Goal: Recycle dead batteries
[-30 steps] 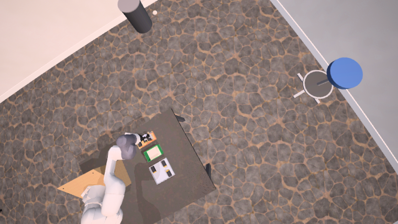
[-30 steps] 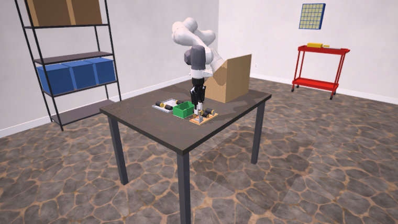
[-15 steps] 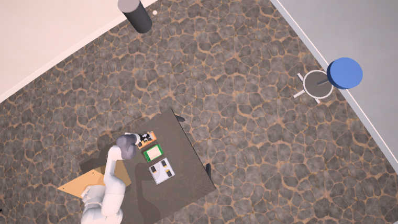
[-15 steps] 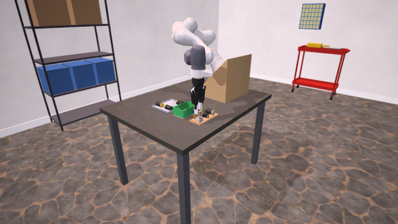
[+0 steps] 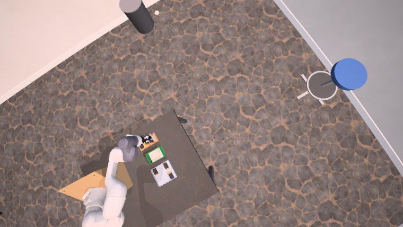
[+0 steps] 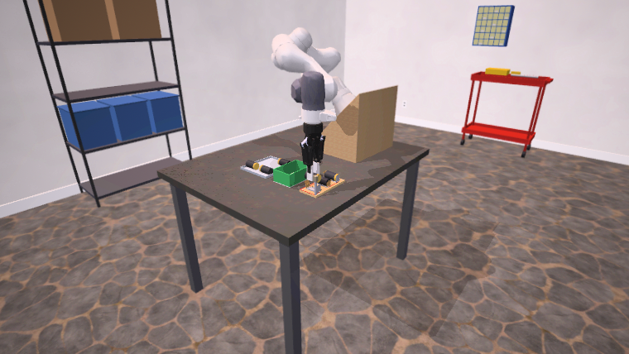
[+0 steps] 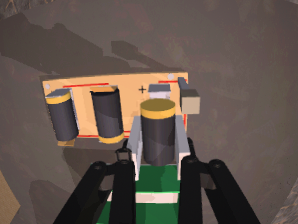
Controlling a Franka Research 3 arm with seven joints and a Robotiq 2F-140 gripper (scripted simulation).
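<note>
Now: hand 30 mm short of the bulb, 30 mm to the right of it and 10 mm above it. The rest, counted from my hand: white tray (100 mm behind, 330 mm to the right, 90 mm below); then green recycling box (60 mm behind, 150 mm to the right, 80 mm below).
</note>
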